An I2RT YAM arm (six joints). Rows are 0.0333 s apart.
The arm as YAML. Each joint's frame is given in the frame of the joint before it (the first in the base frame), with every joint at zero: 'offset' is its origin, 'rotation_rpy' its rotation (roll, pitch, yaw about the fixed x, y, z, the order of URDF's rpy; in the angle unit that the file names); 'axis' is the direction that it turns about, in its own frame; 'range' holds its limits. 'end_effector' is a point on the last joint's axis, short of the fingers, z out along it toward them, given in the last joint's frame.
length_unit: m
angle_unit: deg
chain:
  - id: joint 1
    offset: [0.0, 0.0, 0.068]
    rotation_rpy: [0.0, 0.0, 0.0]
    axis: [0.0, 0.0, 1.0]
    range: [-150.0, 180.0]
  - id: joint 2
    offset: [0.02, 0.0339, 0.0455]
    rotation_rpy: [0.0, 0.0, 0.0]
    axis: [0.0, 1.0, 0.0]
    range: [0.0, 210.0]
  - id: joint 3
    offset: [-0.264, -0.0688, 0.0]
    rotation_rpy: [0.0, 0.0, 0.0]
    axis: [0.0, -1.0, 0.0]
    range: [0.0, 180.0]
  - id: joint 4
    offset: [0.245, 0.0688, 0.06]
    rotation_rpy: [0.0, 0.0, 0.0]
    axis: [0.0, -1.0, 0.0]
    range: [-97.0, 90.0]
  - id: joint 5
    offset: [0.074, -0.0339, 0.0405]
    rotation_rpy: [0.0, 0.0, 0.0]
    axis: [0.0, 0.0, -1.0]
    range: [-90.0, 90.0]
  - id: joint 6
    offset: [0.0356, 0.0, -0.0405]
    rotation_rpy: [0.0, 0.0, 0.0]
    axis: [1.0, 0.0, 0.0]
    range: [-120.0, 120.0]
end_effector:
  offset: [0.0, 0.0, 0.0]
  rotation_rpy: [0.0, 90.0, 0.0]
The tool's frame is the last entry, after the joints.
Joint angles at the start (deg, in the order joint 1, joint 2, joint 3, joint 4, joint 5, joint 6):
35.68, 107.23, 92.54, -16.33, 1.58, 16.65
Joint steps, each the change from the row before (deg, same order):
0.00, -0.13, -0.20, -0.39, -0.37, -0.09
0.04, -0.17, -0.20, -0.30, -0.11, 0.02
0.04, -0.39, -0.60, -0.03, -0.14, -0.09
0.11, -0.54, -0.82, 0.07, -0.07, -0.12
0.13, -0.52, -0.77, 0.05, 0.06, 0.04
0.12, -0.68, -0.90, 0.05, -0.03, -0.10
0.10, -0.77, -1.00, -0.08, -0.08, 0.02
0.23, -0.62, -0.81, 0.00, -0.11, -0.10
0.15, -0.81, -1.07, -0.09, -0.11, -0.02
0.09, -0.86, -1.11, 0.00, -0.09, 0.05
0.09, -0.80, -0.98, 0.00, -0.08, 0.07
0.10, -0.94, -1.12, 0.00, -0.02, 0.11
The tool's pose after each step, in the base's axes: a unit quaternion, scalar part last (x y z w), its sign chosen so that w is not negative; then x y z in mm. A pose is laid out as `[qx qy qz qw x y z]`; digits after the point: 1 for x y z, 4 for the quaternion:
[-0.1398 0.8611 0.2069 0.4429 360.5 257.9 304.2]
[-0.1407 0.8624 0.2068 0.4402 359.4 257.6 303.8]
[-0.1424 0.8631 0.2067 0.4381 357.6 256.8 303.0]
[-0.1446 0.8637 0.2065 0.4365 354.9 256.0 302.1]
[-0.1452 0.8644 0.2060 0.4350 352.3 255.2 301.3]
[-0.1471 0.8648 0.2057 0.4337 349.2 254.1 300.9]
[-0.1483 0.8659 0.2057 0.4311 345.6 252.5 300.3]
[-0.1514 0.8662 0.2062 0.4292 342.1 252.2 299.8]
[-0.1534 0.8673 0.2063 0.4262 338.2 250.7 298.9]
[-0.1542 0.8682 0.2066 0.4239 334.4 248.8 298.3]
[-0.1549 0.8689 0.2071 0.4221 330.9 247.0 297.9]
[-0.1550 0.8696 0.2074 0.4204 326.9 244.9 297.6]

